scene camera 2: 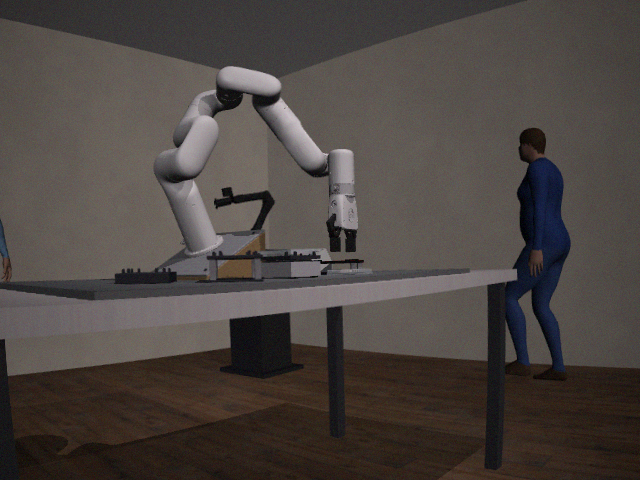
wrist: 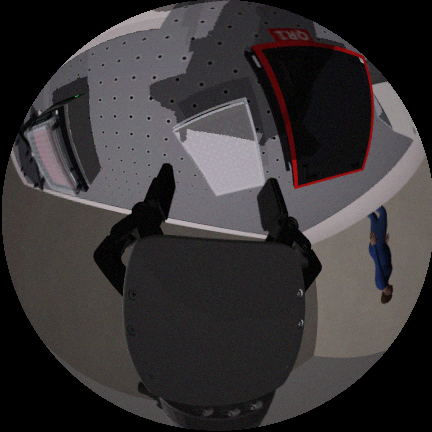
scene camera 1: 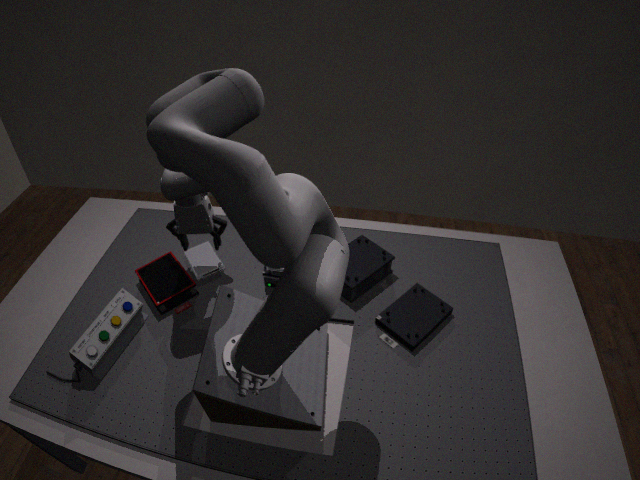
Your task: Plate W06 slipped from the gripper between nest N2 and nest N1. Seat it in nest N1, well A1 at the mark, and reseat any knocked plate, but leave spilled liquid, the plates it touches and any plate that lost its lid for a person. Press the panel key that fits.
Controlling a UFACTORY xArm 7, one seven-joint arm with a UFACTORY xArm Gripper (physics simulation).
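Pixels of known places: gripper, fingertip midpoint: (scene camera 2: 343,251) (wrist: 219,179) (scene camera 1: 202,247); arm's base, origin of the base link: (scene camera 2: 204,247) (scene camera 1: 251,362).
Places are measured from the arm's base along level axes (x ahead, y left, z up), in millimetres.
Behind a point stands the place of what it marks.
Observation:
My gripper (scene camera 1: 201,244) {x 359, y 211, z -26 mm} (scene camera 2: 342,249) {x 359, y 211, z -26 mm} (wrist: 219,179) {x 359, y 211, z -26 mm} is open and empty, fingers pointing down, above and a little beyond a pale plate. This plate (scene camera 1: 204,259) {x 363, y 216, z -77 mm} (scene camera 2: 348,271) {x 391, y 188, z -82 mm} (wrist: 222,157) {x 367, y 216, z -77 mm} lies on the pegboard beside the red-rimmed QR1 tray; its label cannot be read. A plate with pinkish wells (wrist: 51,152) {x 332, y 10, z -19 mm} sits in a dark holder at the left in the wrist view. Two dark units (scene camera 1: 368,260) {x 346, y -238, z -34 mm} (scene camera 1: 415,316) {x 192, y -354, z -68 mm} stand to the right of the arm; I cannot tell which nest is N1 or N2. The key panel (scene camera 1: 97,326) {x 50, y 403, z -14 mm} has white, green, yellow and blue keys. No spilled liquid can be made out.
The red-rimmed tray (scene camera 1: 176,293) {x 208, y 245, z -50 mm} (wrist: 330,178) {x 323, y 356, z -50 mm} is close beside the pale plate. A green light (scene camera 1: 269,284) {x 284, y 14, z -76 mm} (wrist: 77,96) shows near the dark holder. The arm's sloped base is mid-table. A black bracket arm (scene camera 2: 263,209) rises behind it. A person in blue (scene camera 2: 547,206) (wrist: 381,250) stands beyond the table.

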